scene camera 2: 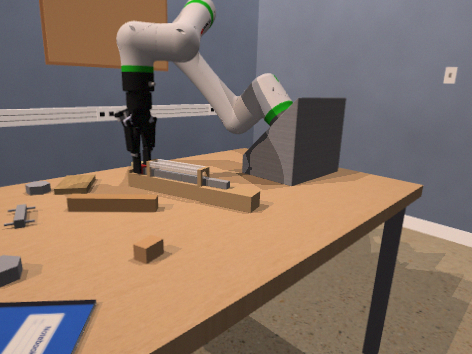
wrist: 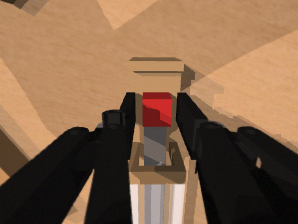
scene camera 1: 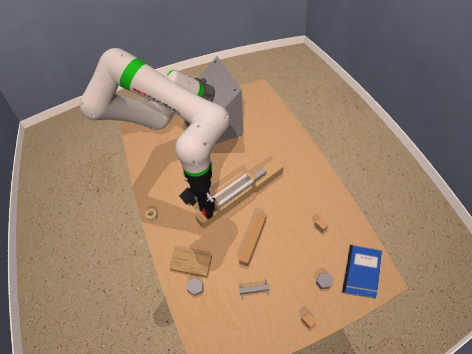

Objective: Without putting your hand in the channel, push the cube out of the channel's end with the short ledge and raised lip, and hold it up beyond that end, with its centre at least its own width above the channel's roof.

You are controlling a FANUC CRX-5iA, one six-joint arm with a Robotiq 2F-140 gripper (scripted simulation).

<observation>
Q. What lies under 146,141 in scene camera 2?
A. The gripper.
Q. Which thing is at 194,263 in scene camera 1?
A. A wooden plate.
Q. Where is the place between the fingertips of the gripper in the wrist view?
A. At 156,106
</observation>
